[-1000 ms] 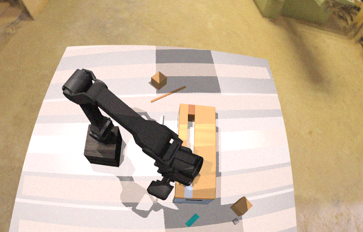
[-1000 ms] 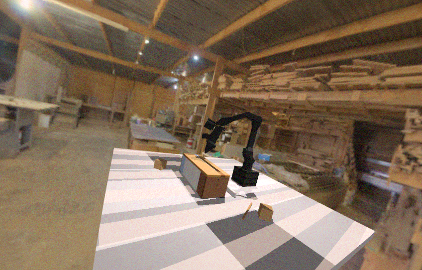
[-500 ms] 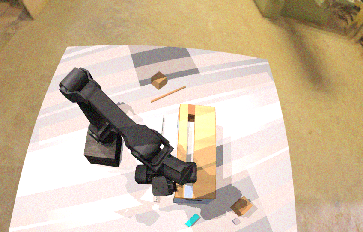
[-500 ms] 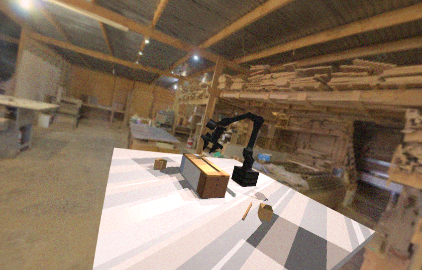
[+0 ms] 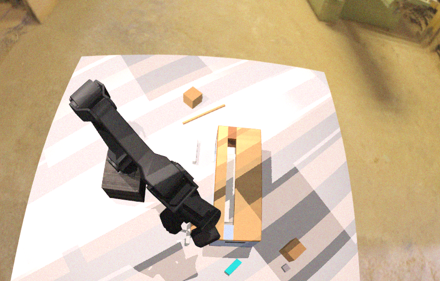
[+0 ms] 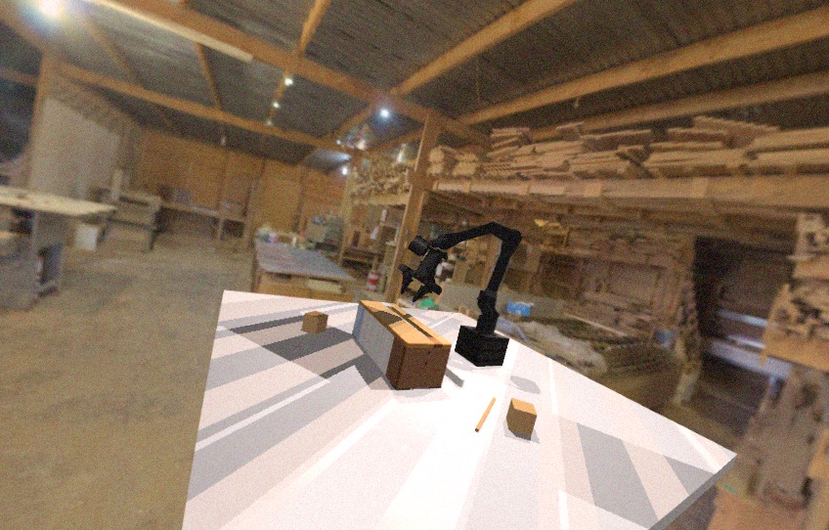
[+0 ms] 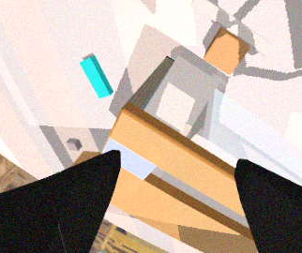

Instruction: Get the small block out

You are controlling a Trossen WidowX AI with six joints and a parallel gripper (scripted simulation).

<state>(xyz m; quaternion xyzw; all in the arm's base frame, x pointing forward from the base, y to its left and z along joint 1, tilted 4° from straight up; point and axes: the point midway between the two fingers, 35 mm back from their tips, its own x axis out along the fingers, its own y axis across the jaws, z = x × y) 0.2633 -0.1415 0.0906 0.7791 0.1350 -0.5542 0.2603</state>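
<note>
My gripper tip is now 150 mm above the small block, 30 mm past it and 10 mm to the right of it. Also, from my gripper tip: cyan piece (160 mm below, 110 mm to the right, 110 mm ahead); then small grey block (290 mm ahead, 160 mm below, 100 mm to the right); then tan box (150 mm to the left, 100 mm below, 40 mm ahead).
</note>
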